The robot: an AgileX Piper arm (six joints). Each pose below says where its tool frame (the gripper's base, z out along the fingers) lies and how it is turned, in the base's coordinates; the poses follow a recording.
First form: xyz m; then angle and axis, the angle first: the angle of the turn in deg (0 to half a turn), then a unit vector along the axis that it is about.
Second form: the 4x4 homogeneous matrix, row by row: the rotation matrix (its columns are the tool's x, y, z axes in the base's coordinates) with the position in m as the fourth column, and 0 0 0 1 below. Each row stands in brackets. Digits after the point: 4 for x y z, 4 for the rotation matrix.
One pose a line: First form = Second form
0.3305 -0.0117 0.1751 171.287 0.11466 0.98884 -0.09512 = [[-0.9623 0.2399 0.1281 0.3305], [0.2110 0.9559 -0.2044 -0.0117], [-0.1715 -0.1697 -0.9705 0.1751], [0 0 0 1]]
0.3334 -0.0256 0.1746 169.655 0.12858 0.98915 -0.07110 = [[-0.9509 0.2651 0.1595 0.3334], [0.2395 0.9572 -0.1626 -0.0256], [-0.1958 -0.1164 -0.9737 0.1746], [0 0 0 1]]
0.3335 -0.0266 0.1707 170.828 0.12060 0.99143 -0.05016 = [[-0.9583 0.2456 0.1460 0.3335], [0.2296 0.9661 -0.1180 -0.0266], [-0.1701 -0.0796 -0.9822 0.1707], [0 0 0 1]]
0.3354 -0.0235 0.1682 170.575 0.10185 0.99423 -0.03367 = [[-0.9659 0.2067 0.1560 0.3354], [0.1956 0.9771 -0.0832 -0.0235], [-0.1696 -0.0498 -0.9842 0.1682], [0 0 0 1]]
